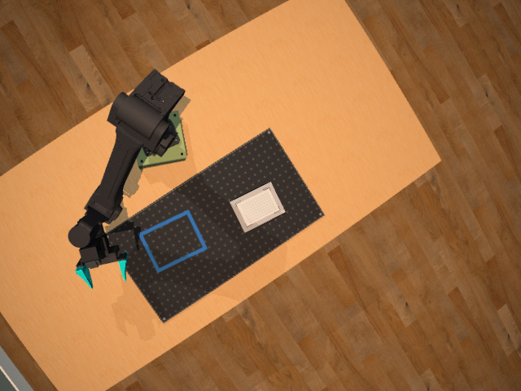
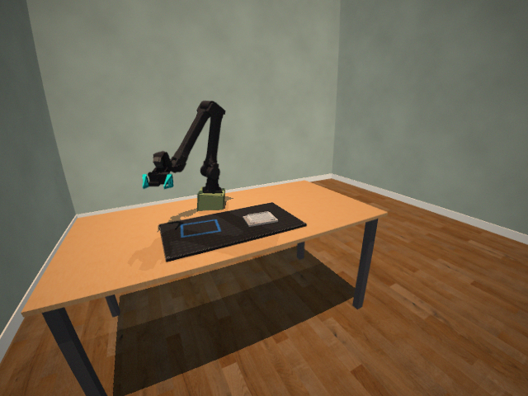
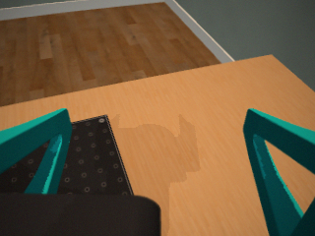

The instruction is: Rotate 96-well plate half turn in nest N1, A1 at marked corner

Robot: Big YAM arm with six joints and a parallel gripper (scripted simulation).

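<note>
Now: hand 500 mm to the right of the 96-well plate and 230 mm above it. Also, from my hand: plate nest N1 (500 mm to the left, 240 mm below).
</note>
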